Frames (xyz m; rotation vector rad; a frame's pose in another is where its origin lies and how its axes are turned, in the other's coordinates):
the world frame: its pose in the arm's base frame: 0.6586 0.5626 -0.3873 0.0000 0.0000 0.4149
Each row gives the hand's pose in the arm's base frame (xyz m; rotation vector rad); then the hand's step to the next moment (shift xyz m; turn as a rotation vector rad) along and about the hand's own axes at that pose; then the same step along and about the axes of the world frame.
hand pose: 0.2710 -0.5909 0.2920 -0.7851 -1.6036 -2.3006
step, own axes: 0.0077 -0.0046 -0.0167 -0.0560 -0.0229 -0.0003
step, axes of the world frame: -0.0175 -0.0062 -0.0038 0.0334 -0.0125 -0.0489
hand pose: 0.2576 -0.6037 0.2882 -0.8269 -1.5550 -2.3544
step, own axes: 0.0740 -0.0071 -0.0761 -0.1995 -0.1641 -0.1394
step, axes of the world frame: -0.1046 -0.0142 0.0132 0.0057 -0.0917 -0.2788
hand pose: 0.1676 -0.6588 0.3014 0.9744 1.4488 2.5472
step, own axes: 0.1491 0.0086 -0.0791 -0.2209 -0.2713 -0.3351
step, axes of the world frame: -0.1522 0.0518 0.0520 -0.1394 -0.1320 -0.4448
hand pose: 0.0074 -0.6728 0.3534 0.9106 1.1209 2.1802
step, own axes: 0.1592 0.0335 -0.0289 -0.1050 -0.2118 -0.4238
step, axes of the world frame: -0.0854 0.1243 0.0676 -0.2737 -0.0661 -0.3952
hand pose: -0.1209 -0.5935 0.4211 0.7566 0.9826 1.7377
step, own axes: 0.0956 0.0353 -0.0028 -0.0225 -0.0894 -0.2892
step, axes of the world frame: -0.0133 0.0949 0.0347 -0.2103 0.0030 -0.2188
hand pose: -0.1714 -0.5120 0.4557 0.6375 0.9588 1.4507
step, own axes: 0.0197 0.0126 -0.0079 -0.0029 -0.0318 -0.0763
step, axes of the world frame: -0.0069 0.0234 0.0037 -0.0509 0.0014 -0.0652
